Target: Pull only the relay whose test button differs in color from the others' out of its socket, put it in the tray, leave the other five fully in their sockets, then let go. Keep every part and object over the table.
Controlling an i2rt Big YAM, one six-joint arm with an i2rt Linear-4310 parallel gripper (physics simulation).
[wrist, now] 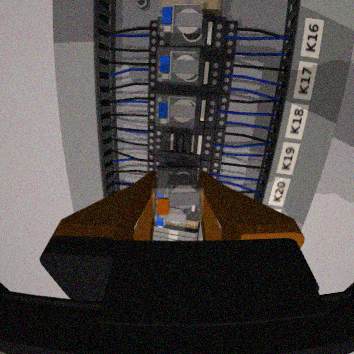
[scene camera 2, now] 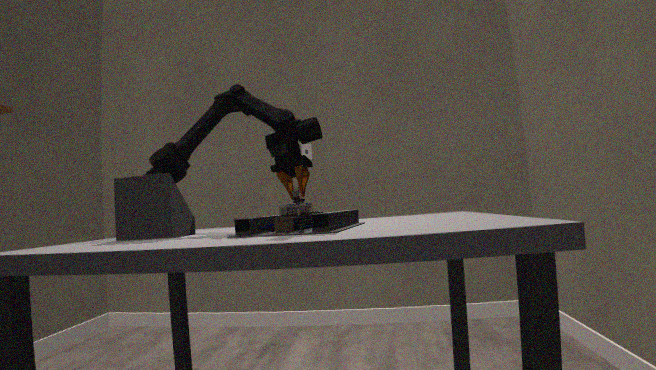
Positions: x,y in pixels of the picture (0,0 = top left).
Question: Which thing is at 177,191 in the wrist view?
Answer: A relay.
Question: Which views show my gripper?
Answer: The wrist view and scene camera 2: all of them.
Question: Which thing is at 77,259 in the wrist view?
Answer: My gripper.
